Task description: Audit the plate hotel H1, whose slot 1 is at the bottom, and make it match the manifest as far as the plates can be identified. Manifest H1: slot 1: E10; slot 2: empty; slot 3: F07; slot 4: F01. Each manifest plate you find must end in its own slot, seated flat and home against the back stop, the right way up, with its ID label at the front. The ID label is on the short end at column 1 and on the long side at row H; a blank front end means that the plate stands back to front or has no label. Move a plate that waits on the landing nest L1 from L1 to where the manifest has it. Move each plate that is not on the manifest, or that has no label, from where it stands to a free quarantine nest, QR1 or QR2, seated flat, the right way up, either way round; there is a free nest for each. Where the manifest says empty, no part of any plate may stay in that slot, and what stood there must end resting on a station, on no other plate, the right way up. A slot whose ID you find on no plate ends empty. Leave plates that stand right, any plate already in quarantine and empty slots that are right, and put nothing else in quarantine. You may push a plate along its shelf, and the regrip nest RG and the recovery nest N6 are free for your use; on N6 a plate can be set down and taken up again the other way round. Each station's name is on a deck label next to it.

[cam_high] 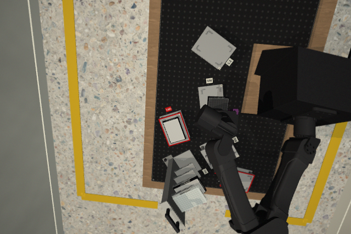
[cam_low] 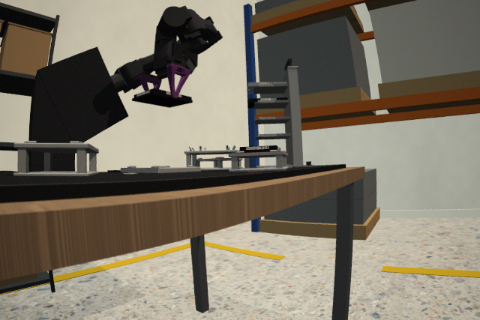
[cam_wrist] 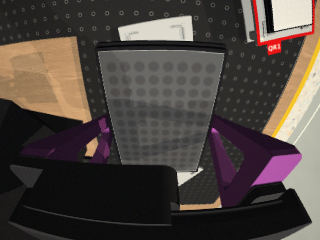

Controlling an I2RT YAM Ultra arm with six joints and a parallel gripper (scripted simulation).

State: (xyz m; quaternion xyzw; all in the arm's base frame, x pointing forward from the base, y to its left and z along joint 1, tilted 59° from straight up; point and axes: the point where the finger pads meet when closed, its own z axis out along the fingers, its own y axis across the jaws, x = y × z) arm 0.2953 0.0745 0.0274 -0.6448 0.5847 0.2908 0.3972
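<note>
Right now the regrip nest RG is 9 cm behind my hand, 25 cm to the left of it and 13 cm below it. Round my hand: landing nest L1: 5 cm ahead, 25 cm to the right, 14 cm below; then recovery nest N6: 18 cm below; then quarantine nest QR1: 16 cm ahead, 18 cm to the left, 15 cm below.
</note>
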